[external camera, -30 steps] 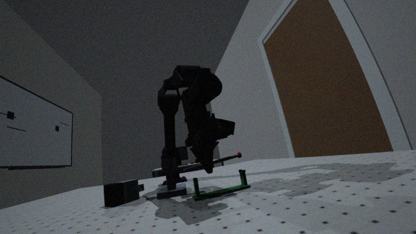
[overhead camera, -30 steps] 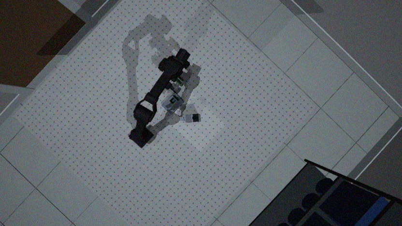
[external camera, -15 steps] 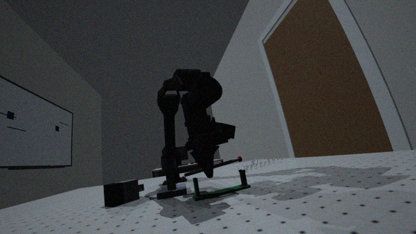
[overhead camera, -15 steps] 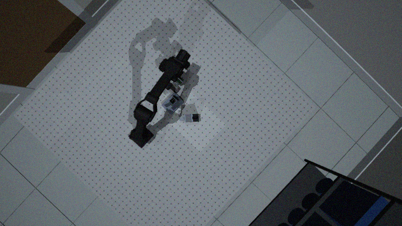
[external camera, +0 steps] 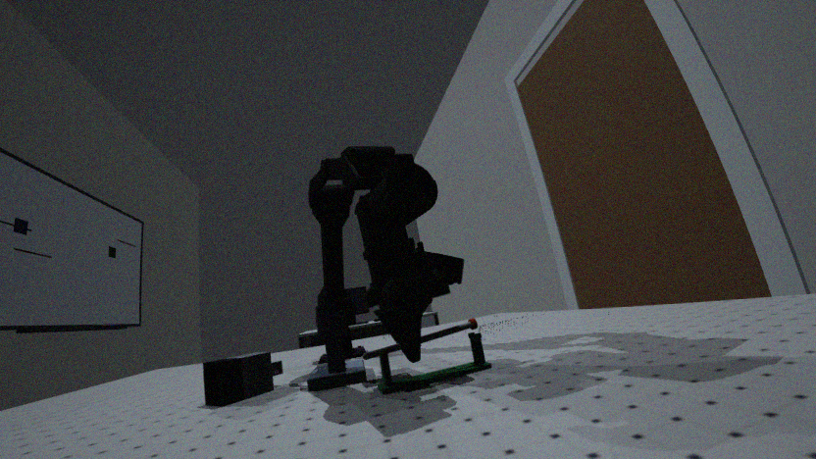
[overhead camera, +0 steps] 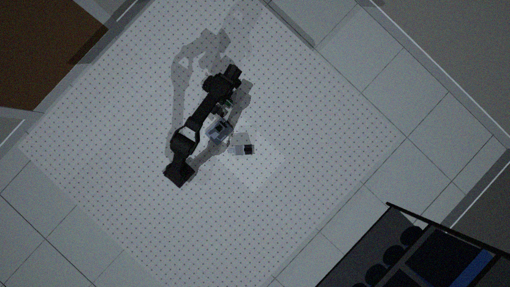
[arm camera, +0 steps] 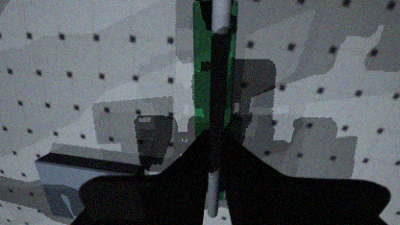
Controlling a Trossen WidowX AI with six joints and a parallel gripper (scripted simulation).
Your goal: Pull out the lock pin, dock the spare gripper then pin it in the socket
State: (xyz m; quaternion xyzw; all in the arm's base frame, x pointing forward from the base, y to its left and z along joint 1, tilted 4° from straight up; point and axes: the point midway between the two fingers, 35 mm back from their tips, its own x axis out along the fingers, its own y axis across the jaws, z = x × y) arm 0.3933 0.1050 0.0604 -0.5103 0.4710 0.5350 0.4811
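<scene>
My gripper tip is now 20 mm to the right of the green rack. From my gripper tip the other things lie so: spare gripper (120 mm behind, 230 mm to the right); then grey mount (120 mm behind, 100 mm to the right, 20 mm above).
</scene>
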